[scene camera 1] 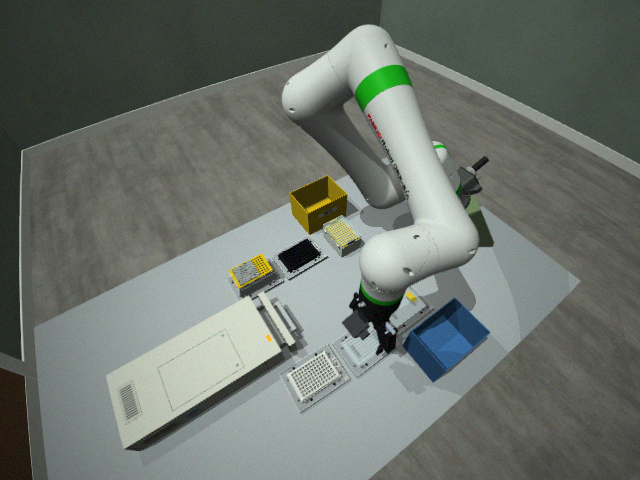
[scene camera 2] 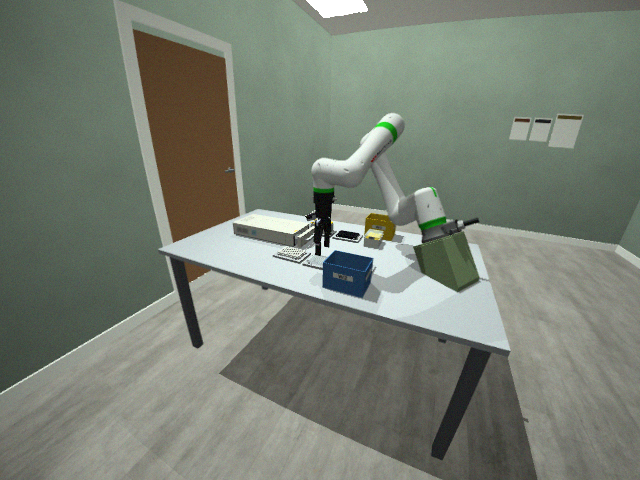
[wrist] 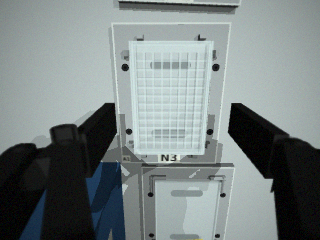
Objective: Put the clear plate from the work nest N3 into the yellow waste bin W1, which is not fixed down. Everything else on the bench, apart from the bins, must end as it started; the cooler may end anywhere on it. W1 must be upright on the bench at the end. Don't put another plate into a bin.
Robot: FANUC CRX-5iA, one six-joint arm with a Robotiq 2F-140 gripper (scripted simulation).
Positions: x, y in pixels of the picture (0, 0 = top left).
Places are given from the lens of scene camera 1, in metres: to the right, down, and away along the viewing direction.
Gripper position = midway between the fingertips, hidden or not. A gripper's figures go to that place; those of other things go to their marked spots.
my gripper (scene camera 1: 368, 336): 0.14, 0.27, 0.85
clear plate (scene camera 1: 370, 344): 0.15, 0.31, 0.89
white plate (scene camera 1: 327, 372): 0.02, 0.37, 0.84
